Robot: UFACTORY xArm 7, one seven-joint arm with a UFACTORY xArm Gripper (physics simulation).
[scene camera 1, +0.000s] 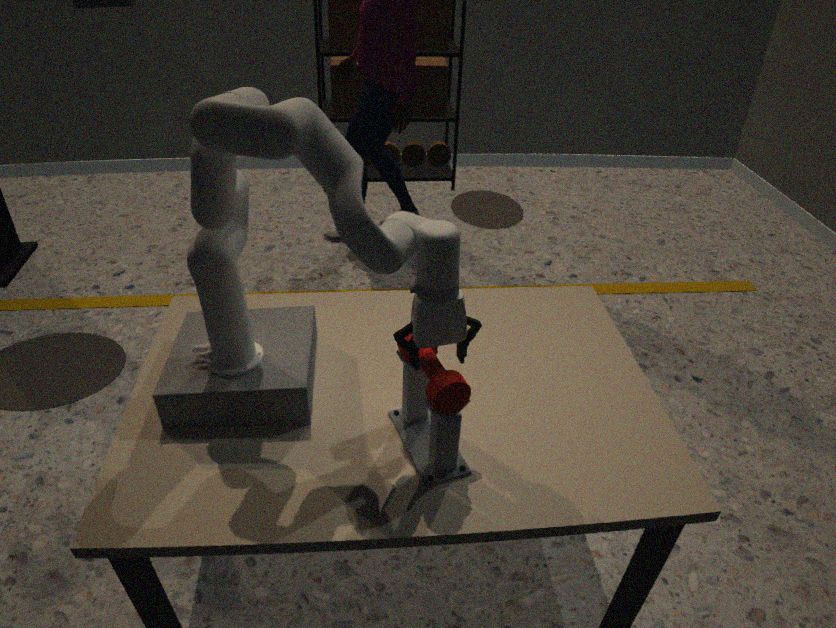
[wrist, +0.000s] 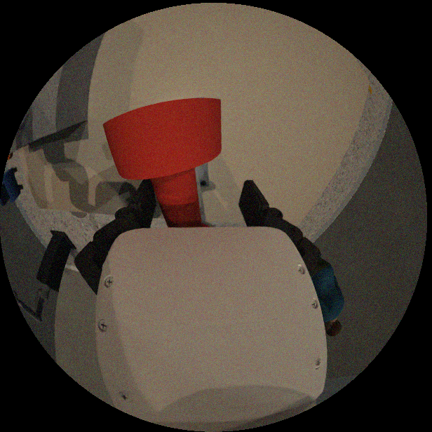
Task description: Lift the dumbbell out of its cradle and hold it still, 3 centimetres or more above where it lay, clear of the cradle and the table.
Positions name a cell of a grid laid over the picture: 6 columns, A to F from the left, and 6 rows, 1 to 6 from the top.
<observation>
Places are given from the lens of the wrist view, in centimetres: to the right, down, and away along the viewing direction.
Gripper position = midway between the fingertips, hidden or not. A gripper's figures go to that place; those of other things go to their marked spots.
gripper (wrist: C3): -1, -2, 13
red dumbbell (wrist: C2): -2, -3, 5
</observation>
